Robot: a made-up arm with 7 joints. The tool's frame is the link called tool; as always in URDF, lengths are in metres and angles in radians. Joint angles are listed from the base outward. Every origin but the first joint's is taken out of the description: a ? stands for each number. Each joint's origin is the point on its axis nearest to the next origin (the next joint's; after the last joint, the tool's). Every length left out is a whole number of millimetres.
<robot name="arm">
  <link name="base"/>
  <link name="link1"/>
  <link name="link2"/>
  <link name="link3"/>
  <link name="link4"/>
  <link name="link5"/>
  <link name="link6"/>
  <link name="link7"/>
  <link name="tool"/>
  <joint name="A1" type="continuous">
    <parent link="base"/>
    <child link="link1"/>
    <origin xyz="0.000 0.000 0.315"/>
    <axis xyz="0 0 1"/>
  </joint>
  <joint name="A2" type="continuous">
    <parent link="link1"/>
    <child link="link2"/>
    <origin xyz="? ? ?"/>
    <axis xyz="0 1 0"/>
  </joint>
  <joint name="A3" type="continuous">
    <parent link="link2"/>
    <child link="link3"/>
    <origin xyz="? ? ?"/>
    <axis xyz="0 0 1"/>
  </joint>
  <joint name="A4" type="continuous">
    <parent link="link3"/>
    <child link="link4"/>
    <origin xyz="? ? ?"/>
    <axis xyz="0 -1 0"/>
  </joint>
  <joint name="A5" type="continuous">
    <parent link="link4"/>
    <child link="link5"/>
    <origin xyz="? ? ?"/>
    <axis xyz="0 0 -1"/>
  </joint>
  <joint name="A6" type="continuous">
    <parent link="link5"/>
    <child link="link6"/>
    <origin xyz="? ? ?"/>
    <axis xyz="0 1 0"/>
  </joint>
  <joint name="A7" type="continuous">
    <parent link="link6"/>
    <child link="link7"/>
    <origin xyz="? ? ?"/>
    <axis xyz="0 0 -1"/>
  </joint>
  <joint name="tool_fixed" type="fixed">
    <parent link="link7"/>
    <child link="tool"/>
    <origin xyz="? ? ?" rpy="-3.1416 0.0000 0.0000"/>
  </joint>
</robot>
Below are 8 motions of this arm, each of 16 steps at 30 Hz.
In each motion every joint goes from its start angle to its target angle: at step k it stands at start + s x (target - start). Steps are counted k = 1, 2, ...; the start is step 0. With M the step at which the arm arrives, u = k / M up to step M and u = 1 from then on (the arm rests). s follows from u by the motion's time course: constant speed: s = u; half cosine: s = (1 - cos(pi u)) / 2; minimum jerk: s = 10 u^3 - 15 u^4 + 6 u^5.
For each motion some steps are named. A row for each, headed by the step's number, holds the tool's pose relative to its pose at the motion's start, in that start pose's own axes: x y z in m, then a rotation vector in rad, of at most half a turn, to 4 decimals.
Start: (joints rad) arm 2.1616 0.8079 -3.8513 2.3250 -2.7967 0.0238 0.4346
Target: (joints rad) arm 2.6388 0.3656 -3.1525 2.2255 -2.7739 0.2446 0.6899
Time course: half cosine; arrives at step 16
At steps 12, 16:
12: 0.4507 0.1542 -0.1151 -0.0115 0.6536 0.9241
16: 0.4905 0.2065 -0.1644 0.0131 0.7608 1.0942

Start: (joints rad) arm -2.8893 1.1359 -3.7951 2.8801 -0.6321 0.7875 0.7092
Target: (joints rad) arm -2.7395 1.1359 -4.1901 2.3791 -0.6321 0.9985 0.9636
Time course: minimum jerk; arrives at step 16
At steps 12, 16:
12: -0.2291 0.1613 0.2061 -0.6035 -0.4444 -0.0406
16: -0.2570 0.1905 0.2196 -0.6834 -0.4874 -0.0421

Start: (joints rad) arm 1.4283 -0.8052 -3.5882 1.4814 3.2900 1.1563 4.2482
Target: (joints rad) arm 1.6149 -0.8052 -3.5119 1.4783 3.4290 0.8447 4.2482
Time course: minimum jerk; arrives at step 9
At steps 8, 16:
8: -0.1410 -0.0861 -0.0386 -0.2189 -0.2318 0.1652
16: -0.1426 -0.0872 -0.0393 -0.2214 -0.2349 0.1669

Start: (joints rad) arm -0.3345 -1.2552 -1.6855 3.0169 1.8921 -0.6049 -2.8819
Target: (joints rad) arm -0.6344 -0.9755 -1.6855 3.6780 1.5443 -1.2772 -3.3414
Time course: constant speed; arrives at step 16
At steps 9, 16:
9: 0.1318 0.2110 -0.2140 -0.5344 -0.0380 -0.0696
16: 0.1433 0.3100 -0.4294 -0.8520 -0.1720 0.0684

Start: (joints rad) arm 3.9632 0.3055 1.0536 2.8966 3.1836 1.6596 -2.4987
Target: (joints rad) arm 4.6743 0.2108 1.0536 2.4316 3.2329 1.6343 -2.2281
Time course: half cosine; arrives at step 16
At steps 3, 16:
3: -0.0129 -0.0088 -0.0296 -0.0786 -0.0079 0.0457
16: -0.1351 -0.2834 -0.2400 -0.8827 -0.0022 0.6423

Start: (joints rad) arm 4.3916 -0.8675 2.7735 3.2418 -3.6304 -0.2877 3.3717
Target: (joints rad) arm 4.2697 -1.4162 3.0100 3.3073 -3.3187 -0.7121 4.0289
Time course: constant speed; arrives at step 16
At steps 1, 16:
1: -0.0238 -0.0119 0.0015 0.0134 -0.0557 0.0642
16: -0.3708 -0.1495 -0.0818 -0.1459 -0.9917 0.9585

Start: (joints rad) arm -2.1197 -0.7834 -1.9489 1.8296 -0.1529 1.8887 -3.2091
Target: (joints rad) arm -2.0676 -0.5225 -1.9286 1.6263 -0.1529 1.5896 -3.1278
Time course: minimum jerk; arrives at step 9
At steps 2, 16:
2: -0.0022 0.0110 0.0017 0.0211 -0.0123 0.0014
16: -0.0213 0.1334 0.0401 0.2637 -0.1693 0.0022

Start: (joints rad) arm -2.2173 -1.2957 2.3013 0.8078 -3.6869 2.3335 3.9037
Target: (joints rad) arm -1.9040 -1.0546 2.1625 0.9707 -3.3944 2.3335 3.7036
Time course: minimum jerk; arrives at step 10
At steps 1, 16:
1: 0.0010 0.0007 0.0021 0.0026 0.0027 -0.0056
16: 0.1409 0.0095 0.2438 0.2506 0.4380 -0.5615

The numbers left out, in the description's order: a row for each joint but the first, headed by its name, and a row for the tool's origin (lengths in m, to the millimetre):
A2: 0.000 0.000 0.000
A3: 0.000 0.000 0.270
A4: 0.083 0.000 0.000
A5: 0.102 0.000 -0.453
A6: 0.000 0.000 0.000
A7: 0.048 0.000 -0.061
tool: 0.000 0.000 0.000

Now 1 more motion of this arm.
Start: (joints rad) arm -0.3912 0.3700 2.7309 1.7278 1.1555 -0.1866 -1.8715
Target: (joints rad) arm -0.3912 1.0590 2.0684 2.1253 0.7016 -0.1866 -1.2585
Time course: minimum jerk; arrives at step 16
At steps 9, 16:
9: -0.0188 0.4394 -0.2673 -0.7296 0.2011 0.2708
16: -0.1243 0.5894 -0.5299 -1.1649 0.2842 0.4161

